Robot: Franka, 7 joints.
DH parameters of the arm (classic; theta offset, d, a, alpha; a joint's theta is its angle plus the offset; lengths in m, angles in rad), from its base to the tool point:
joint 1: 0 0.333 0 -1.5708
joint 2: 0 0 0 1.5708
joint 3: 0 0.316 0.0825 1.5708
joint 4: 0 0 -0.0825 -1.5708
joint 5: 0 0.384 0 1.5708
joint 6: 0 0 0.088 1.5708
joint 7: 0 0.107 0 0
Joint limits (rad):
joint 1: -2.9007..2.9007
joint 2: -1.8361..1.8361
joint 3: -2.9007..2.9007
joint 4: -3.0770..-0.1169
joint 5: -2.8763..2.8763
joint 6: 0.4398..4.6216
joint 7: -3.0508..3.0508
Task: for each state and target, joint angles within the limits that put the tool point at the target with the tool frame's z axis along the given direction. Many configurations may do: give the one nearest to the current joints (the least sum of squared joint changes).
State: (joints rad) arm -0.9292 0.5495 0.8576 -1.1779 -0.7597 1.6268 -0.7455
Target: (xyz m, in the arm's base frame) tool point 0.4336 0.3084 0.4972 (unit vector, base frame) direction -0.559 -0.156 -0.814
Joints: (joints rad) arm -0.5984 0.5127 1.4469 -1.6525 -0.1372 1.2056 -0.7455
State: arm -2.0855 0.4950 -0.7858 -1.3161 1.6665 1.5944 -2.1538
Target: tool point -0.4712 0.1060 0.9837 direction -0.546 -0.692 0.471
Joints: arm -2.3692 -0.0247 -1.0598 -1.0767 1.8502 2.1020 -2.1538
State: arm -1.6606 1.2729 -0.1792 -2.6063 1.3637 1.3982 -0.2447
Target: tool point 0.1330 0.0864 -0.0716 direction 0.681 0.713 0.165
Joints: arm -1.1371 1.4975 0.1942 -2.5232 1.3503 1.8520 -0.2447
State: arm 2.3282 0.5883 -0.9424 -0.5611 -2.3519 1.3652 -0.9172
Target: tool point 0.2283 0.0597 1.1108 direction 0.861 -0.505 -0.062
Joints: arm 2.2999 -0.2666 -0.6869 -0.5832 -2.1531 1.4390 -0.9172
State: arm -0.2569 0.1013 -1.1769 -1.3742 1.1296 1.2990 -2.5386
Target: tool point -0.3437 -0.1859 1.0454 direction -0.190 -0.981 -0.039
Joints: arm -0.8688 0.0885 -2.1223 -0.8173 1.3447 1.8288 -2.5386
